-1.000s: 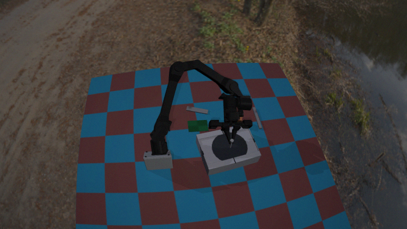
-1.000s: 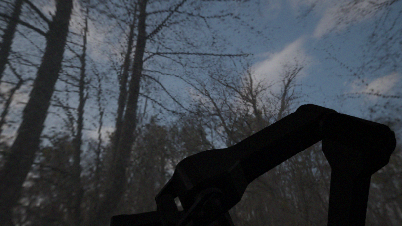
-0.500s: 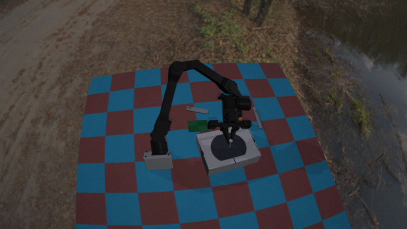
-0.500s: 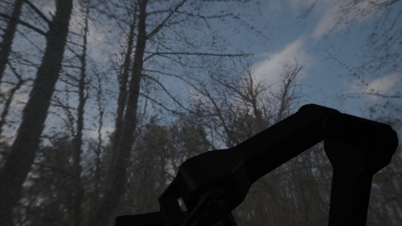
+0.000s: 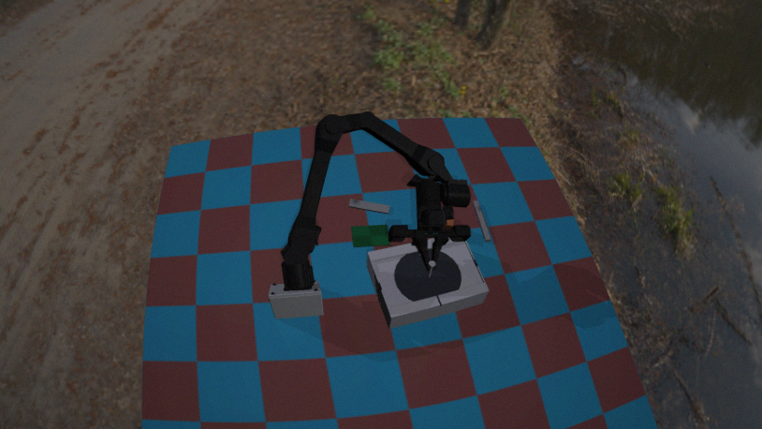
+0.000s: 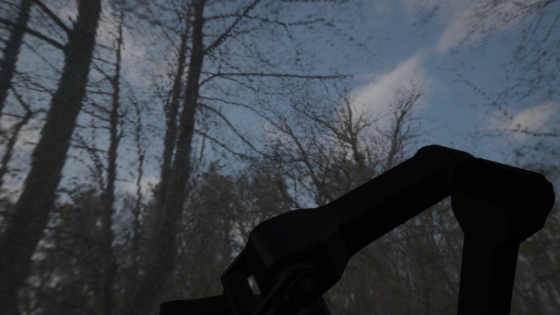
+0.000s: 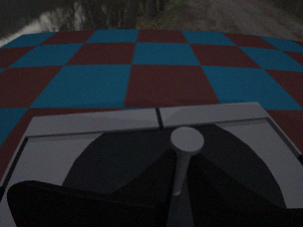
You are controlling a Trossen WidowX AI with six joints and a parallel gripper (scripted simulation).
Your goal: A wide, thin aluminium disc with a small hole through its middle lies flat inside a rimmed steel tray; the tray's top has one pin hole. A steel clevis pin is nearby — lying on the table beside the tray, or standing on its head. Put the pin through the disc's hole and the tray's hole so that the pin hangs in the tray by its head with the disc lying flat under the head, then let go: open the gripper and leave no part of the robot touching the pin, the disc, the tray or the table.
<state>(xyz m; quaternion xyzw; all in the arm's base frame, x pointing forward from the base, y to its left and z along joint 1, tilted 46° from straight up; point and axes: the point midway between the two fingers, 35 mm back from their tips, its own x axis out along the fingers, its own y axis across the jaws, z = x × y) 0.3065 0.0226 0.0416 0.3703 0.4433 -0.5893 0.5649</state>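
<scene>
The steel clevis pin lies 10 mm to the left of my gripper tip and 10 mm below it. Also, from my gripper tip: steel tray: 40 mm below, 10 mm to the left; flat green piece: 180 mm to the left, 120 mm behind, 90 mm below; dark round disc: 30 mm below, 10 mm to the left.
</scene>
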